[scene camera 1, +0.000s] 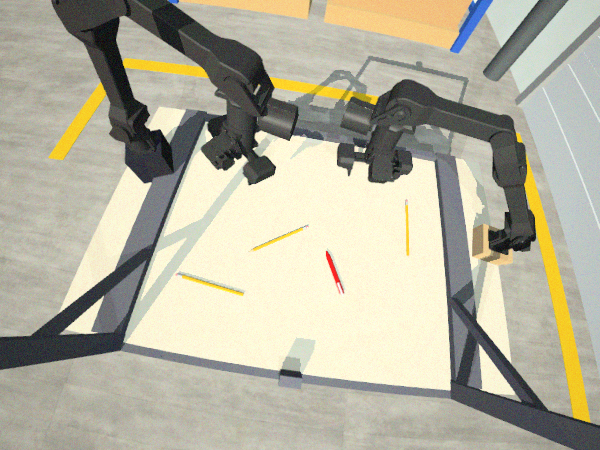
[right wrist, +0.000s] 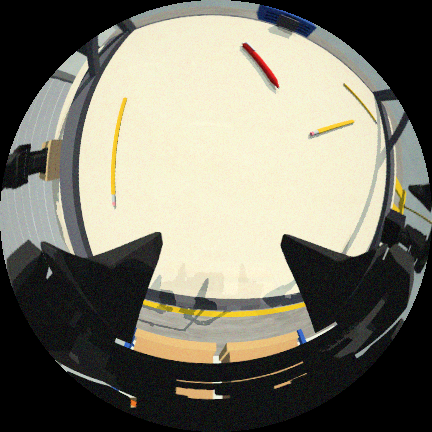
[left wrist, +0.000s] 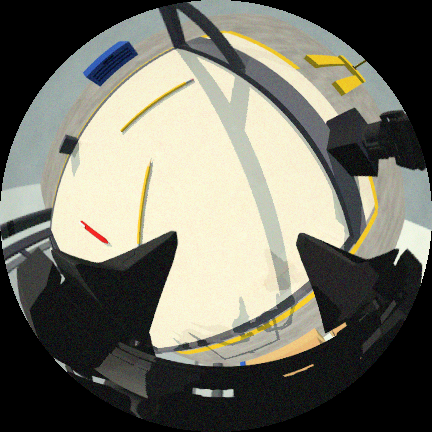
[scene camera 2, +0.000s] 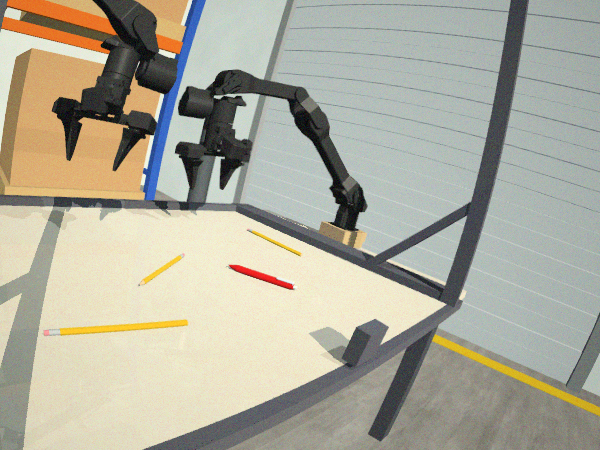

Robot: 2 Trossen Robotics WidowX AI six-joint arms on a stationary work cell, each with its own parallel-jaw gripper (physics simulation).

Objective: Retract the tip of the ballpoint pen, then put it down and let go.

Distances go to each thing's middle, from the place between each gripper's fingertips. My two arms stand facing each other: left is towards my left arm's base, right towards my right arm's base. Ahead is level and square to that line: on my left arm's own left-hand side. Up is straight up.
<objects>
My right hand is 45 cm to the left of the tan block [scene camera 1: 480, 242], 8 cm above it and 7 cm past it. The rest, counted from my right hand: grey block [scene camera 2: 366, 339]: 53 cm behind, 8 cm to the left, 7 cm below.
I see my left gripper 43 cm past the grey block, 24 cm to the left of it and 12 cm above it. From my left hand the other things lie so: tan block (77 cm to the right, 12 cm below, 4 cm ahead).
</objects>
